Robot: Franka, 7 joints.
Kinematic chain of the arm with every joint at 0, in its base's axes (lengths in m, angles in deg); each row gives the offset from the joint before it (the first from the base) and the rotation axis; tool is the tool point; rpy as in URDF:
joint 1: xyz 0 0 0.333 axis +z
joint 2: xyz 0 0 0 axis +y
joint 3: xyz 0 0 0.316 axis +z
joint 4: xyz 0.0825 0 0 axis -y
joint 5: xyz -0.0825 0 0.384 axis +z
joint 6: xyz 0 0 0 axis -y
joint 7: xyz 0.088 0 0 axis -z
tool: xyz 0 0 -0.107 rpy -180 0 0
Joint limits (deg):
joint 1: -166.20..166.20
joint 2: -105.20..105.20
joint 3: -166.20..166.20
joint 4: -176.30..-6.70
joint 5: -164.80..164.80
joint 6: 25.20..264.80
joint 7: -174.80..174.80
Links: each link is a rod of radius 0.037 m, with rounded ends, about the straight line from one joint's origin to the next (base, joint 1, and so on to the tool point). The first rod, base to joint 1, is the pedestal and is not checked.
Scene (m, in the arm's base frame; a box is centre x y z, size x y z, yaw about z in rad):
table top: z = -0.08
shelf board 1: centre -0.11 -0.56 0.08 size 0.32 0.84 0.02 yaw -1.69
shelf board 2: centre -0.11 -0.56 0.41 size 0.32 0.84 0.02 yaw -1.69
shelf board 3: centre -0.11 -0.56 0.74 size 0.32 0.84 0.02 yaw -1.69
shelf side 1: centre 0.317 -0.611 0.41 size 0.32 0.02 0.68 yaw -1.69
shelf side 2: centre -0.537 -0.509 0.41 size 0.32 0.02 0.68 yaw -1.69
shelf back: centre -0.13 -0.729 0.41 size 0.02 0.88 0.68 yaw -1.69
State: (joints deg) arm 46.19 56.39 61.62 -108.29 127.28 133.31 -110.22
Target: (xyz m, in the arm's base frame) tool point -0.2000 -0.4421 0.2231
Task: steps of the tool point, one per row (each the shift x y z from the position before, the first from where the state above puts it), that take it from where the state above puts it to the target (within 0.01 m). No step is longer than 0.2 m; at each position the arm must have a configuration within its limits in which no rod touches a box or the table.
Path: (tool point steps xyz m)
1: -0.1703 -0.0904 -0.0197
2: -0.1320 -0.1348 -0.0141
3: -0.0825 -0.1644 -0.0086
4: -0.0274 -0.1768 -0.0032
5: 0.0274 -0.1712 0.0017
6: 0.0763 -0.1494 0.0062
7: 0.1148 -0.1142 0.0105
8: 0.1391 -0.0701 0.0140

